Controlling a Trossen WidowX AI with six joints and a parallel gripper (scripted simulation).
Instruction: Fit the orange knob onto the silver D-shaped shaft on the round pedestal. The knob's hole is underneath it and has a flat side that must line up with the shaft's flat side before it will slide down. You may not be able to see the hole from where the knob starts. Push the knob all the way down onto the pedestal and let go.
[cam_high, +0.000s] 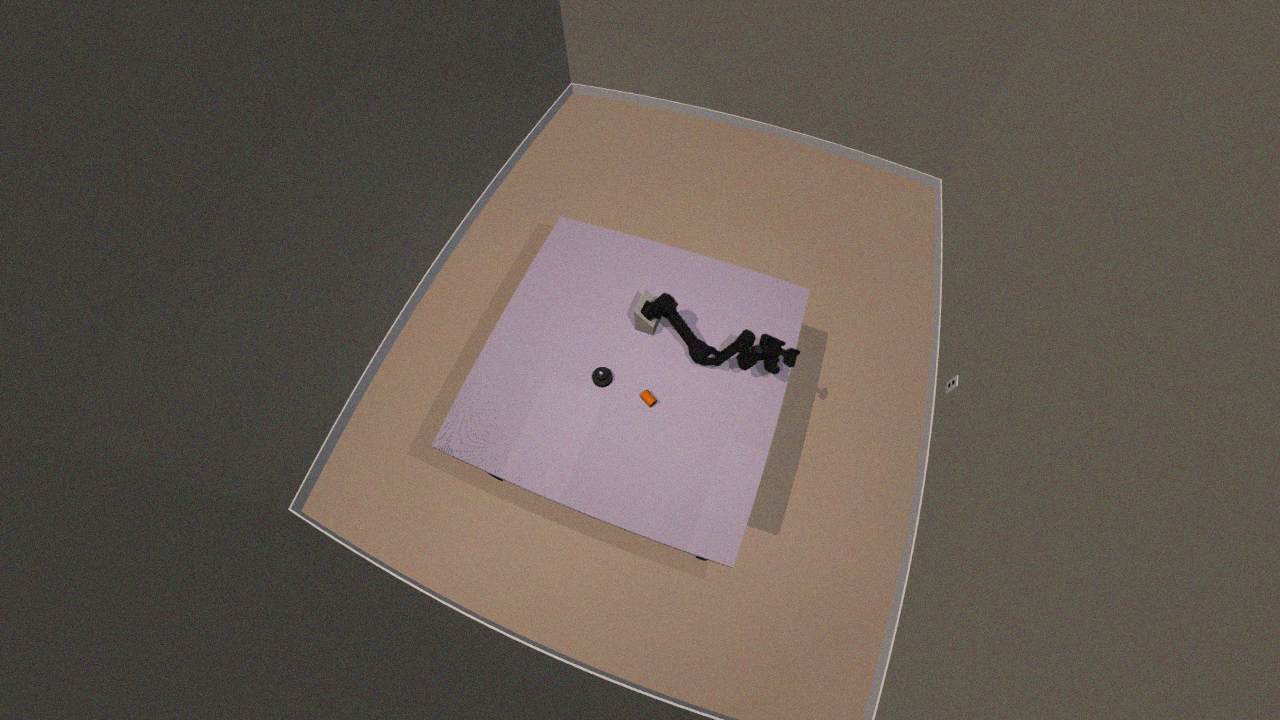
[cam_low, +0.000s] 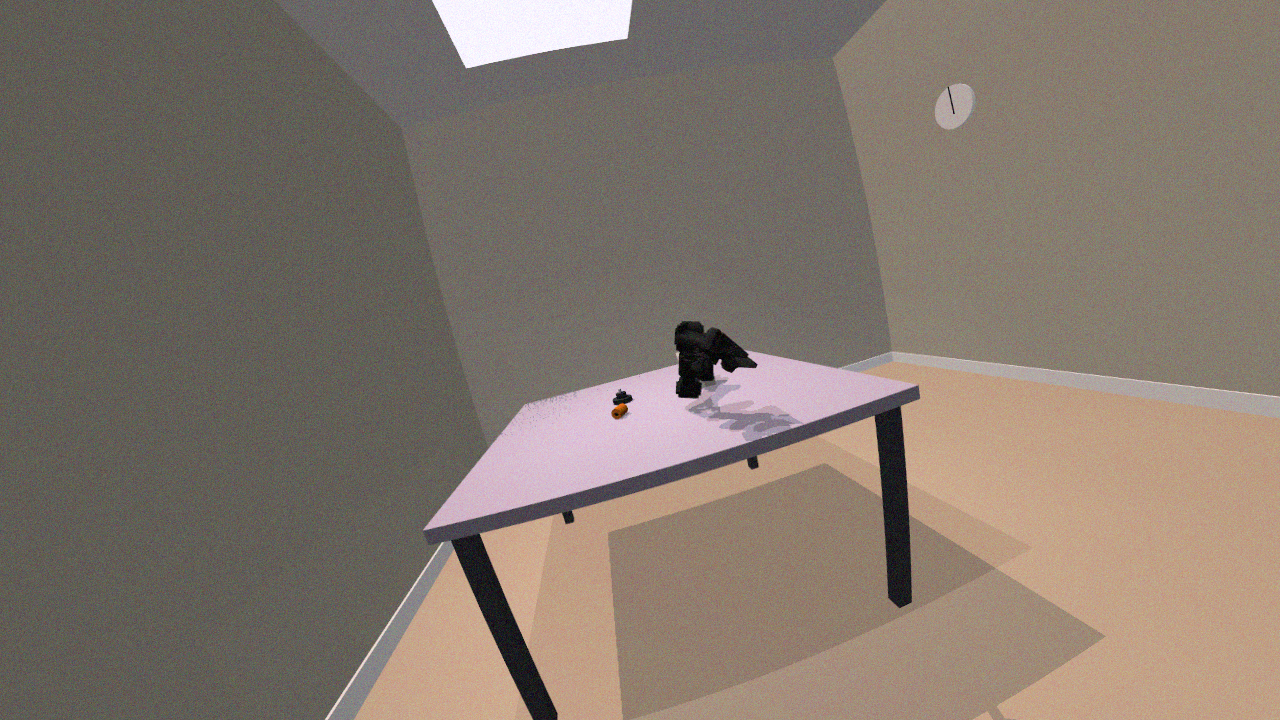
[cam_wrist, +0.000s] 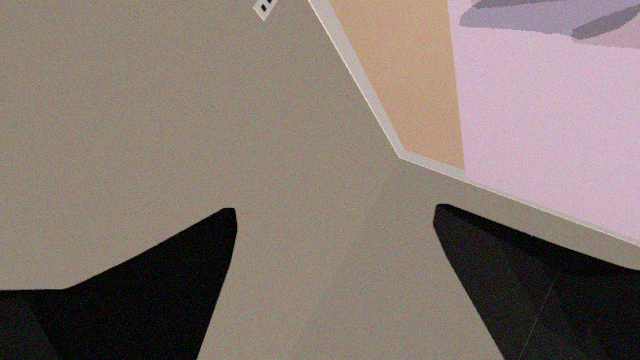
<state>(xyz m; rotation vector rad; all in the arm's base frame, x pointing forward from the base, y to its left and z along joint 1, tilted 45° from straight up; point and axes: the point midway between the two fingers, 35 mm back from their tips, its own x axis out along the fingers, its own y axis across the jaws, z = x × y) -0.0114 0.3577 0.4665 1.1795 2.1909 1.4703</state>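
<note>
The orange knob lies 480 mm to the right of my gripper tip, 360 mm ahead of it and 160 mm below it. The rest, counted from my gripper tip: dark round pedestal: 680 mm to the right, 350 mm ahead, 150 mm below.
</note>
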